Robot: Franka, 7 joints.
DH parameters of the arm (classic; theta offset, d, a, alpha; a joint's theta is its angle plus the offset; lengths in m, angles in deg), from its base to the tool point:
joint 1: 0 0.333 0 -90
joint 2: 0 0 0 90
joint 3: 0 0.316 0.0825 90
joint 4: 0 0 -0.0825 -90
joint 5: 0 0.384 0 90
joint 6: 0 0 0.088 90
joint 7: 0 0.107 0 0
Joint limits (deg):
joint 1: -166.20..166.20
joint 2: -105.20..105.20
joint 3: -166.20..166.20
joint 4: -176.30..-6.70
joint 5: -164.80..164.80
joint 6: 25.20..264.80
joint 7: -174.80..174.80
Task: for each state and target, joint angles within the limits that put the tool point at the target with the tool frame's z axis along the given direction. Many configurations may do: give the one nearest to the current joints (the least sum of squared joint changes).
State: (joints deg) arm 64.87 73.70 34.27 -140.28 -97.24 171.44 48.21
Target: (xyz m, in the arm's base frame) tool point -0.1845 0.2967 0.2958 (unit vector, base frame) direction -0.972 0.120 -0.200
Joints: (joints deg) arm 15.62 78.10 70.49 -156.95 -105.45 186.98 48.21
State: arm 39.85 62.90 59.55 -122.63 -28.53 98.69 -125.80
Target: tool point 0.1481 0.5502 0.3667 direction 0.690 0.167 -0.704
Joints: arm 23.81 11.22 55.28 -121.86 -69.58 127.07 -125.80
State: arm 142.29 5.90 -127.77 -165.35 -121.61 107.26 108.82
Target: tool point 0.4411 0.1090 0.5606 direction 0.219 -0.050 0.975
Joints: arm 132.57 29.73 -119.16 -142.98 -147.78 69.73 108.82
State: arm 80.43 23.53 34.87 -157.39 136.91 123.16 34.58
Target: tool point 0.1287 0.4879 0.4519 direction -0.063 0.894 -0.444
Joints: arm 61.43 -9.25 19.70 -129.77 109.35 166.05 34.58
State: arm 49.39 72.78 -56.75 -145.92 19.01 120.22 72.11
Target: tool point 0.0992 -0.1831 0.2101 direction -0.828 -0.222 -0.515
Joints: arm 85.28 88.11 -67.28 -176.30 53.86 105.67 72.11
